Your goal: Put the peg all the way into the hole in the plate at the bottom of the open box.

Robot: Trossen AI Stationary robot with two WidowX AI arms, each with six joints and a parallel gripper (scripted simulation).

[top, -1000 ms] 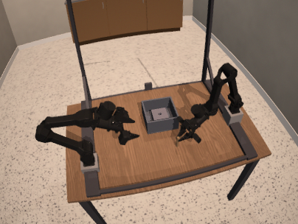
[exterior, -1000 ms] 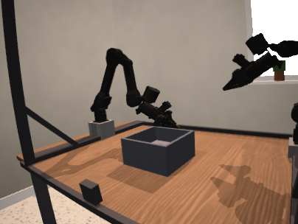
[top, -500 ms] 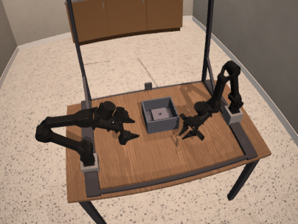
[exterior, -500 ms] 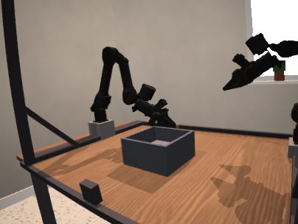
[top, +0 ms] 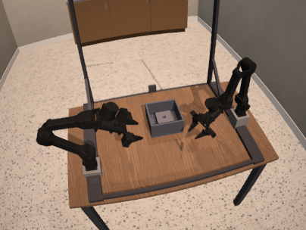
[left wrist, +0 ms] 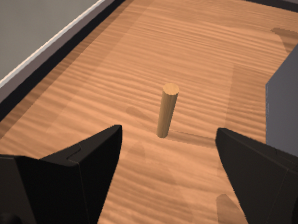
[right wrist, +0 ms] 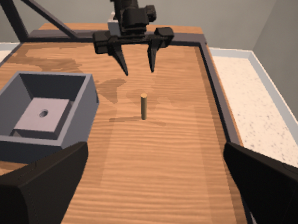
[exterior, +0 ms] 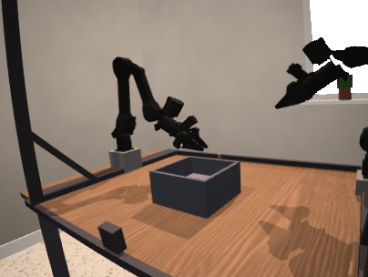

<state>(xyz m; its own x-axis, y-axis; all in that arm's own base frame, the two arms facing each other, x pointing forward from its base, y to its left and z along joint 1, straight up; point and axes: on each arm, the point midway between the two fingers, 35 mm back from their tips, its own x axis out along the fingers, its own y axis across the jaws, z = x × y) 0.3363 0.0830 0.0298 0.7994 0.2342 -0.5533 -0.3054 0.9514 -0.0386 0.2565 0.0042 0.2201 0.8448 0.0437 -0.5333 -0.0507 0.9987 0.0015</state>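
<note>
My left gripper is now 80 mm to the left of the wooden peg, 80 mm above it and 10 mm short of it. From my left hand the other things lie so: box (220 mm behind, 100 mm to the right, 90 mm below).
</note>
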